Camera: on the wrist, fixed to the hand. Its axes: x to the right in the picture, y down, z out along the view.
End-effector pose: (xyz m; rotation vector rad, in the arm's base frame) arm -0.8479 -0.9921 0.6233 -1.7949 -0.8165 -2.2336
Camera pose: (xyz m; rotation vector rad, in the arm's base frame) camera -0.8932 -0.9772 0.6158 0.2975 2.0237 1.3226
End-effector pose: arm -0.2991 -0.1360 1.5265 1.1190 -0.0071 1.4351
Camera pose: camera -0.2896 -0.1019 1.4936 0.9006 1.1746 -0.0566
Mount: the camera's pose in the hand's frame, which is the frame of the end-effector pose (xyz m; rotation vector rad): 0.0081 -0.0352 -0.0321 0.5179 0.1435 -1.6832
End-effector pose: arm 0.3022 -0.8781 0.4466 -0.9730 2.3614 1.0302
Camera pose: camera 0.3199 -0.9230 0.4459 -2.0543 0.9378 -0.3043
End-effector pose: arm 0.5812 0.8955 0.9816 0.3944 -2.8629 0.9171
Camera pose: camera 0.5840 0.8849 1.0287 2.0576 -1.1508 0.9967
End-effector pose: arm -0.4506 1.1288 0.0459 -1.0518 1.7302 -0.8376
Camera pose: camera -0.4721 1.1100 0.0848 -1.9678 0.2462 -2.1922
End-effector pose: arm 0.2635 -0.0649 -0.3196 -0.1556 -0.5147 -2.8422
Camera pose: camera 0.2446 -0.0463 -0.3600 -0.4272 0.8393 1.5509
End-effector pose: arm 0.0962 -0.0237 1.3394 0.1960 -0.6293 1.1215
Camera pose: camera 0.1415 -0.0184 1.3235 0.8754 0.1030 -0.3797
